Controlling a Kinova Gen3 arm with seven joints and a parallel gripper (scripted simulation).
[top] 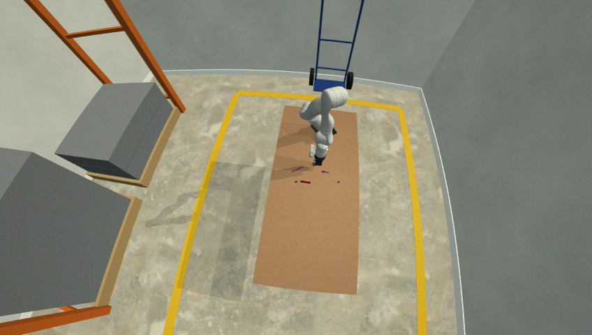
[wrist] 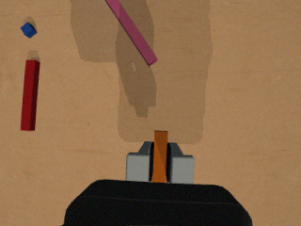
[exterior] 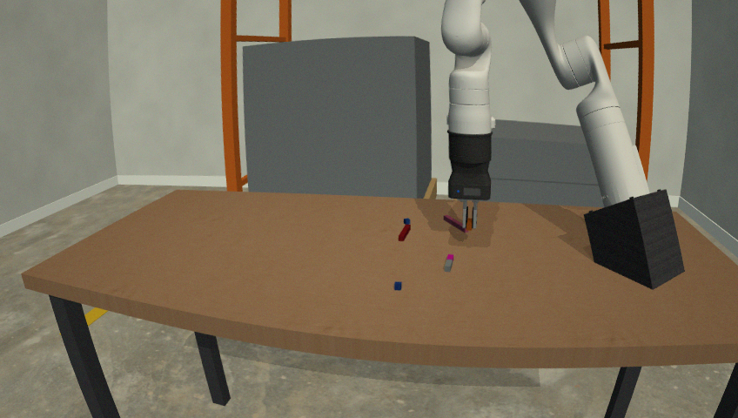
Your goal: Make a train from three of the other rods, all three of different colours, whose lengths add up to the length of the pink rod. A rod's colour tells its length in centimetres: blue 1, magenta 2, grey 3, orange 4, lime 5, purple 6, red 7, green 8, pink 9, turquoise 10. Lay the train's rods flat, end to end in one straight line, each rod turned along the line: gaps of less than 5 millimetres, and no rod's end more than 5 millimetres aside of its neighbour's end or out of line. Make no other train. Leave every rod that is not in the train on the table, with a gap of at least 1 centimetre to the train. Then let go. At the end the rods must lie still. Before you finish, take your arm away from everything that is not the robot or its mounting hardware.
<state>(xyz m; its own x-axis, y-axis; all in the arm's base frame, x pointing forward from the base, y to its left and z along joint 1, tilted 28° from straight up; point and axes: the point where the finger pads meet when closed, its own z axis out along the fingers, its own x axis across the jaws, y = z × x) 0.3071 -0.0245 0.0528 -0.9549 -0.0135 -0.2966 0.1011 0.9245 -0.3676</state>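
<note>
The grey rod is 10 cm to the left of my hand, 5 cm below it and 4 cm ahead of it. Also, from my hand: orange rod: 1 cm below; magenta rod: 7 cm to the left, 5 cm below, 3 cm ahead; pink rod: 12 cm to the right, 5 cm below, 2 cm ahead.
</note>
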